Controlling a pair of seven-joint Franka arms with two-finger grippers.
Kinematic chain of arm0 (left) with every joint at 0, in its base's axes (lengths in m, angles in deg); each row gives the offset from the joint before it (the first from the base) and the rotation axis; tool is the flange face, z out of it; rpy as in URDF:
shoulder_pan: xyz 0 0 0.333 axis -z
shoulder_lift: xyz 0 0 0 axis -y
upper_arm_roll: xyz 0 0 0.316 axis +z
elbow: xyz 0.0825 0 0 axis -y
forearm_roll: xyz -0.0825 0 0.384 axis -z
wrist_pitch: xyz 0 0 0 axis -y
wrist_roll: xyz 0.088 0 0 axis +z
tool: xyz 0 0 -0.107 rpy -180 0 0
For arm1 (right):
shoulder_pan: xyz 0 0 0.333 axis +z
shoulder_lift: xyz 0 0 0 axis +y
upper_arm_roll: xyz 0 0 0.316 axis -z
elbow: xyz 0.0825 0 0 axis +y
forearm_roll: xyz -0.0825 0 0.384 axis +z
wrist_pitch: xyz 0 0 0 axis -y
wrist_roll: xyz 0.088 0 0 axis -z
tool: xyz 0 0 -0.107 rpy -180 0 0
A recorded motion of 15 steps. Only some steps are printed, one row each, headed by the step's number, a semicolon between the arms.
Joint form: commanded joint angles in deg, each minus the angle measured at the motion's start. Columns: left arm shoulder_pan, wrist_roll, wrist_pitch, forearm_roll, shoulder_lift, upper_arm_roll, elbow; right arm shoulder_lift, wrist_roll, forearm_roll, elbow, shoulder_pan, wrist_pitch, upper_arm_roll.
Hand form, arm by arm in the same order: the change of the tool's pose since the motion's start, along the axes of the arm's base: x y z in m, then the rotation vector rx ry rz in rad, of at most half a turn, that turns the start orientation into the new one. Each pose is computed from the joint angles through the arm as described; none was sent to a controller.
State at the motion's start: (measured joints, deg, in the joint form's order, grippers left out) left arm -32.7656 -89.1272 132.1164 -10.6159 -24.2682 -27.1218 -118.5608; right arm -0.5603 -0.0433 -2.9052 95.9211 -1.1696 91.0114 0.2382
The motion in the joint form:
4: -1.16 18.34 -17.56 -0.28 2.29 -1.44 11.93; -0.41 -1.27 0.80 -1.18 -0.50 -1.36 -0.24
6: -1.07 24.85 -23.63 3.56 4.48 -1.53 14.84; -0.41 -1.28 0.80 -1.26 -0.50 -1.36 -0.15
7: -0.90 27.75 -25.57 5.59 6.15 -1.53 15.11; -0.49 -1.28 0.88 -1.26 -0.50 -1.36 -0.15
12: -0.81 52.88 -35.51 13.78 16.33 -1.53 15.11; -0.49 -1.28 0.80 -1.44 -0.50 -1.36 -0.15
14: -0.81 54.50 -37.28 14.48 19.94 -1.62 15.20; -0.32 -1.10 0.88 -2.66 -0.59 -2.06 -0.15
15: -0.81 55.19 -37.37 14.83 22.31 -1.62 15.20; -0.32 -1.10 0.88 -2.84 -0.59 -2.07 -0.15
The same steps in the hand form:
4: 0.0304 0.0222 0.0851 0.0935 0.0788 0.3335; -0.0033 -0.0010 0.0116 0.0153 -0.0035 0.0154
6: 0.0307 0.0204 0.1209 0.0828 0.1165 0.4807; -0.0033 -0.0019 0.0123 0.0153 -0.0049 0.0140
7: 0.0273 0.0155 0.1369 0.0761 0.1286 0.5425; -0.0036 -0.0017 0.0130 0.0167 -0.0063 0.0139
12: -0.0048 -0.0086 0.2204 0.1153 0.2001 1.0098; -0.0035 -0.0019 0.0145 0.0152 -0.0094 0.0140
14: -0.0154 -0.0160 0.2506 0.1261 0.1699 1.0397; -0.0030 -0.0026 0.0219 0.0161 -0.0157 0.0089
15: -0.0211 -0.0204 0.2707 0.1257 0.1319 1.0562; -0.0029 -0.0026 0.0233 0.0160 -0.0187 0.0089

